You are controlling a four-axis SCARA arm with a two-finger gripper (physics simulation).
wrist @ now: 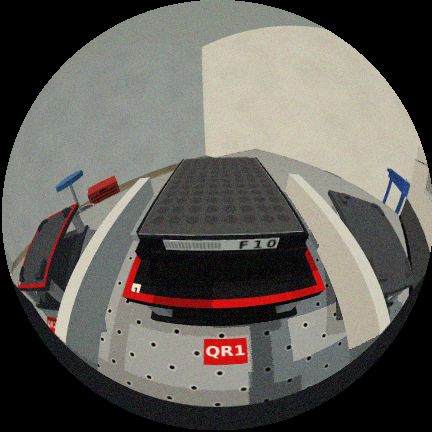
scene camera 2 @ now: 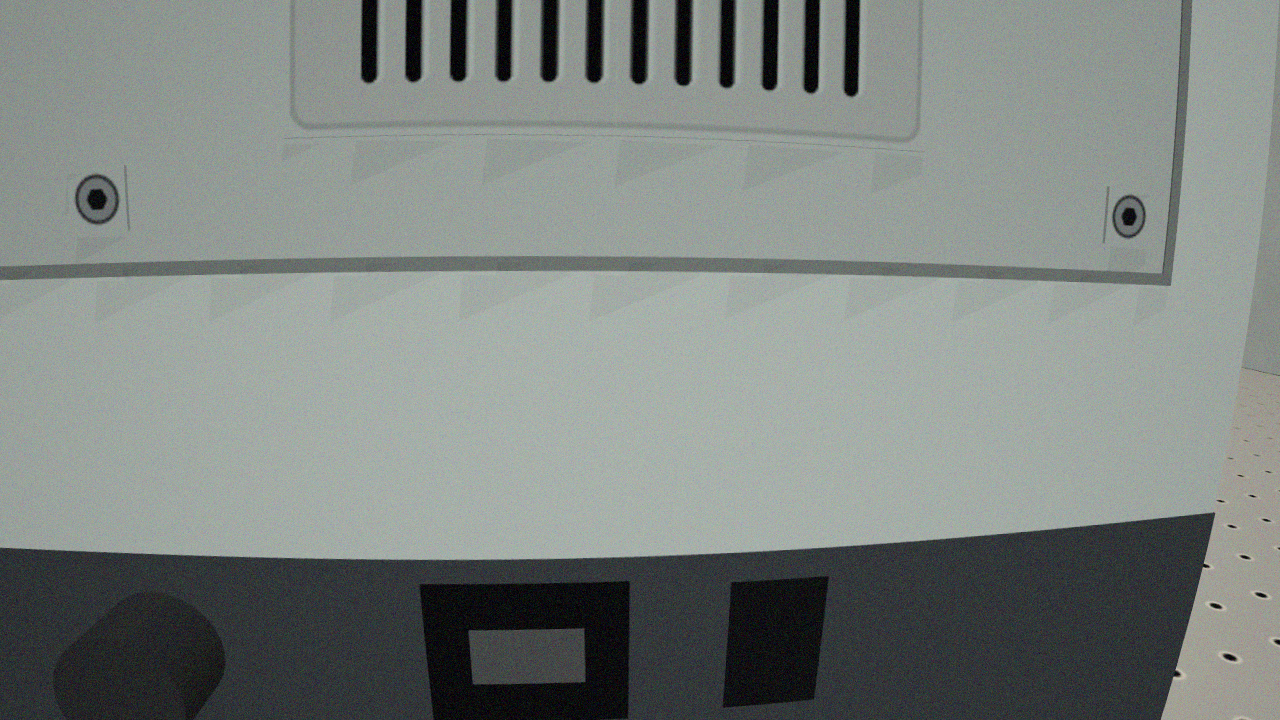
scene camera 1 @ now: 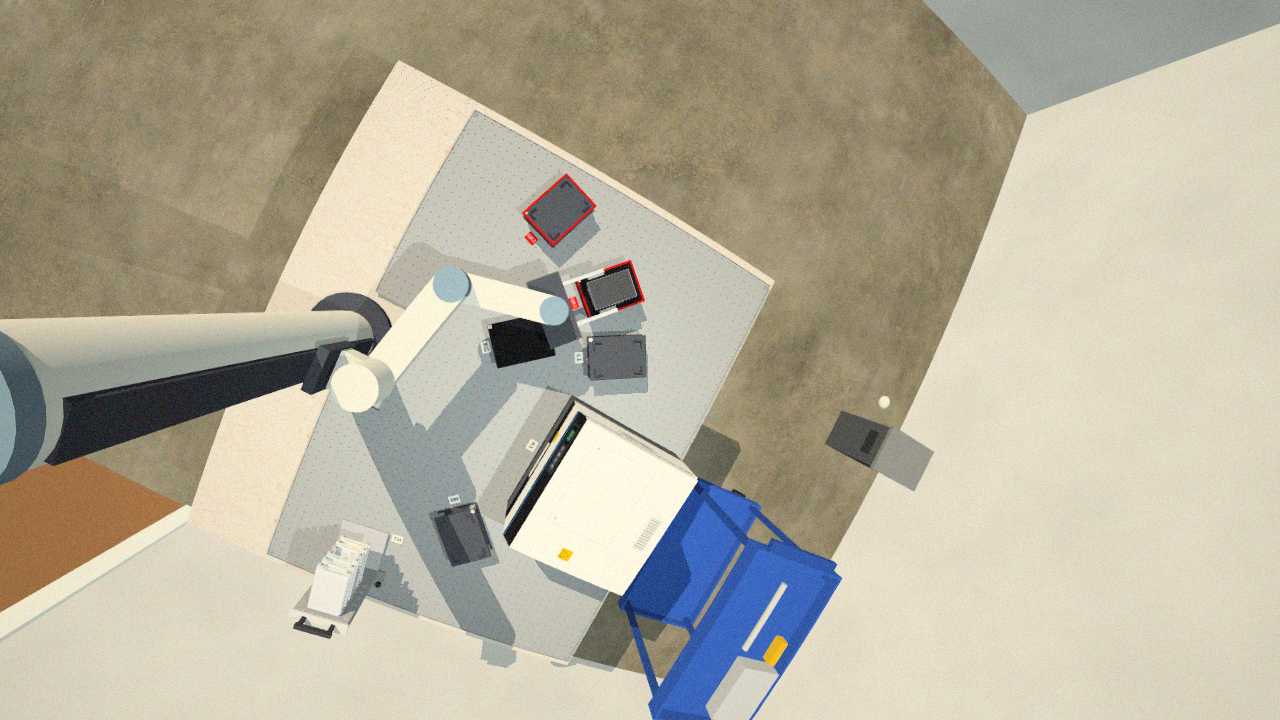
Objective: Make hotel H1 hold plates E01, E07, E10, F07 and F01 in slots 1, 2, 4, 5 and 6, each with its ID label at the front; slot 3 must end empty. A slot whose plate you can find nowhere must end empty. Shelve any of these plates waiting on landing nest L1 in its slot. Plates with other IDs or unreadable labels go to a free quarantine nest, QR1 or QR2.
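Places are measured from the arm's base along level axes (x back, y up, z left), in millimetres.
Where they show: gripper, fingertip midpoint: [wrist: 219,184] [scene camera 1: 610,289]; arm's base, link origin: [scene camera 1: 350,337].
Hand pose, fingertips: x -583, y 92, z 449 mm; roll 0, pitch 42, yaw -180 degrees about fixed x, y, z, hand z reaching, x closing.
Each offset is from my fingertips to the top centre of the thing. "pt": to the spot under its first point.
My gripper [scene camera 1: 611,289] [wrist: 219,184] is shut on the dark grey plate F10 @[dx -4, dy +3, dz +4 mm] [scene camera 1: 614,291] [wrist: 220,200], its label F10 facing the wrist camera. The plate is level, over red-rimmed nest QR1 [scene camera 1: 638,280] [wrist: 215,303], lined up with it and very low; whether it touches the nest is hard to tell. Red-rimmed nest QR2 @[dx +222, dy -23, dz +130 mm] [scene camera 1: 559,211] [wrist: 36,250] shows a bare dark top. Landing nest L1 @[dx -113, dy -23, dz -153 mm] [scene camera 1: 615,356] [wrist: 372,240] shows no plate. A white stack @[dx +317, dy +156, dz -1013 mm] [scene camera 1: 335,582], which looks like hotel H1, stands at the lower left; its slots and labels cannot be read.
A black nest @[dx +146, dy -19, dz -232 mm] [scene camera 1: 521,342] lies close beside the arm's end. A dark nest @[dx +52, dy -23, dz -831 mm] [scene camera 1: 462,533] lies between the stack and a large white instrument @[dx -227, dy +168, dz -515 mm] [scene camera 1: 599,501]. A blue cart [scene camera 1: 760,600] stands off the table. The second scene view shows a pale housing @[pt dx -420, dy +17, dz -460 mm] [scene camera 2: 581,402] with vents.
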